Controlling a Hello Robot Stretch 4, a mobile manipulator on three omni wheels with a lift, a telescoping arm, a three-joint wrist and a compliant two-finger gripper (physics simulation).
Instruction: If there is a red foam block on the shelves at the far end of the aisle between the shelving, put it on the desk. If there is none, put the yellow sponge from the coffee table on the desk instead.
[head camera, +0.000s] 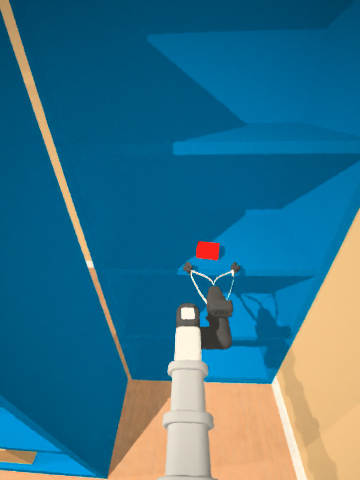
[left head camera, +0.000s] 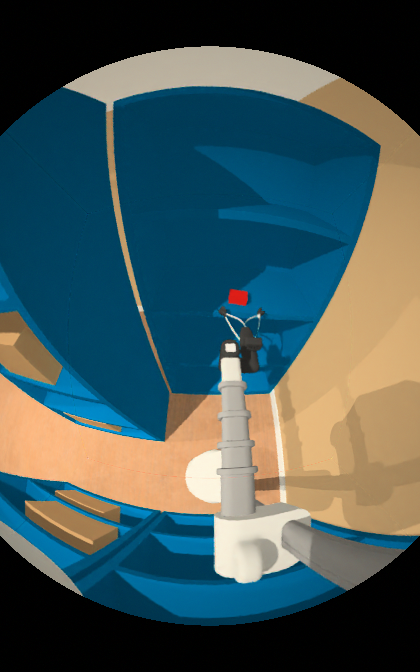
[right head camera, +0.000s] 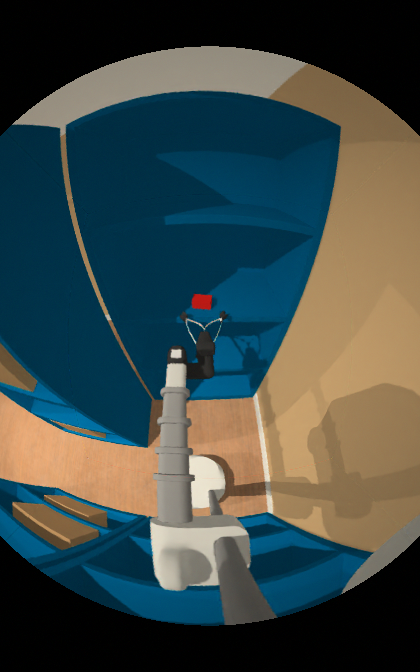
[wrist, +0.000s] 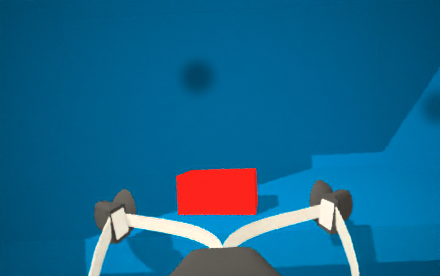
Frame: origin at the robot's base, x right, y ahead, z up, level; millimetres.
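Seen in the pictures: gripper, fingertip midpoint: (head camera: 210, 263) (wrist: 222, 201).
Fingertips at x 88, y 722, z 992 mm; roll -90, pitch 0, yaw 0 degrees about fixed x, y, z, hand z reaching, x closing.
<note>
A point is followed by its place in that frame.
A red foam block (head camera: 208, 250) @[z 1007, x 83, y 785 mm] (left head camera: 238, 297) (right head camera: 202, 301) (wrist: 217, 192) @[z 989, x 82, y 783 mm] rests on a shelf board of the blue shelf unit (head camera: 270, 147) @[z 1405, x 225, y 720 mm] (left head camera: 280, 215) (right head camera: 235, 212). My gripper (head camera: 212, 268) @[z 992, x 88, y 722 mm] (left head camera: 242, 312) (right head camera: 204, 316) (wrist: 222, 201) @[z 992, x 88, y 722 mm] is open and empty, with its fingers spread wide. It is at the front of the shelf that bears the block. In the wrist view the block shows beyond the fingers, between them and a little nearer the left one. The coffee table, the yellow sponge and the desk do not show.
A tan wall (head camera: 330, 320) @[z 796, x 552, y 613 mm] (left head camera: 360, 300) (right head camera: 350, 280) stands close on the right. Another blue shelf unit (head camera: 50, 300) @[z 1041, x -401, y 498 mm] (left head camera: 65, 280) stands on the left. Brown boxes (left head camera: 70, 522) (right head camera: 55, 522) lie on shelves at the lower left. Another shelf board hangs above the block.
</note>
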